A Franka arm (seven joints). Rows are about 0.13 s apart.
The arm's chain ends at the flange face. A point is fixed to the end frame.
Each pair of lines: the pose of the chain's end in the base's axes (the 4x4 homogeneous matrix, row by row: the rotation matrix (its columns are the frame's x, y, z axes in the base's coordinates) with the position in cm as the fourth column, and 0 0 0 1 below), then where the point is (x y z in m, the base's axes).
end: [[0.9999, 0.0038, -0.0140, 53.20], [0.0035, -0.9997, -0.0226, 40.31], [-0.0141, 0.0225, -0.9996, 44.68], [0, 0, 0, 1]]
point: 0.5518 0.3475 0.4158
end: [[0.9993, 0.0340, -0.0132, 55.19], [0.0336, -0.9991, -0.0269, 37.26], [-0.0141, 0.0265, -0.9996, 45.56], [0, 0, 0, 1]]
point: 0.5733 0.3175 0.4248
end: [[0.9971, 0.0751, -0.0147, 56.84], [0.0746, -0.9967, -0.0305, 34.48], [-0.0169, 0.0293, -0.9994, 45.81], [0, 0, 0, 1]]
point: 0.5920 0.2905 0.4274
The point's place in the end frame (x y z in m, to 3 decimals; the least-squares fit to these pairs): 0.020 0.055 0.032
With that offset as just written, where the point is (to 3 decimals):
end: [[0.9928, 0.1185, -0.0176, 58.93], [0.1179, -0.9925, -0.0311, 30.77], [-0.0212, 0.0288, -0.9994, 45.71], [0, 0, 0, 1]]
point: 0.615 0.254 0.426
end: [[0.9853, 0.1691, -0.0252, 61.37], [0.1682, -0.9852, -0.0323, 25.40], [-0.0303, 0.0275, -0.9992, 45.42], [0, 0, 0, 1]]
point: 0.642 0.202 0.423
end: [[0.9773, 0.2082, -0.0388, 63.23], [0.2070, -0.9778, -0.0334, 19.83], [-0.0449, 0.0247, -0.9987, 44.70], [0, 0, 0, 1]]
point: 0.662 0.148 0.416
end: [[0.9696, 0.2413, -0.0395, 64.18], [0.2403, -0.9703, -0.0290, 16.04], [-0.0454, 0.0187, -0.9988, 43.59], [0, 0, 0, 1]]
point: 0.673 0.111 0.404
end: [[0.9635, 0.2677, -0.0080, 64.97], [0.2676, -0.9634, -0.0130, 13.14], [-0.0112, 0.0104, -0.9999, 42.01], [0, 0, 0, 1]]
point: 0.683 0.083 0.388
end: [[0.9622, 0.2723, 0.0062, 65.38], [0.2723, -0.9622, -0.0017, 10.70], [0.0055, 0.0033, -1.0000, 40.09], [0, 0, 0, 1]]
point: 0.688 0.059 0.369
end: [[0.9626, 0.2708, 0.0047, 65.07], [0.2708, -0.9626, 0.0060, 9.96], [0.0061, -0.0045, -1.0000, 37.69], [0, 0, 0, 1]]
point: 0.685 0.052 0.345
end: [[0.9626, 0.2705, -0.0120, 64.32], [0.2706, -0.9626, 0.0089, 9.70], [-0.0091, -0.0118, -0.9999, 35.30], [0, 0, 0, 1]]
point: 0.677 0.050 0.320
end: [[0.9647, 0.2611, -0.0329, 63.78], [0.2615, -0.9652, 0.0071, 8.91], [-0.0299, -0.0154, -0.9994, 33.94], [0, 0, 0, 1]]
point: 0.670 0.041 0.306
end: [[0.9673, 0.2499, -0.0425, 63.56], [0.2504, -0.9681, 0.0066, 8.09], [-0.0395, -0.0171, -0.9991, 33.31], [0, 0, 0, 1]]
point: 0.667 0.033 0.299
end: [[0.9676, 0.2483, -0.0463, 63.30], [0.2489, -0.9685, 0.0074, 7.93], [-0.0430, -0.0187, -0.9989, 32.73], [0, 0, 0, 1]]
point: 0.665 0.031 0.293
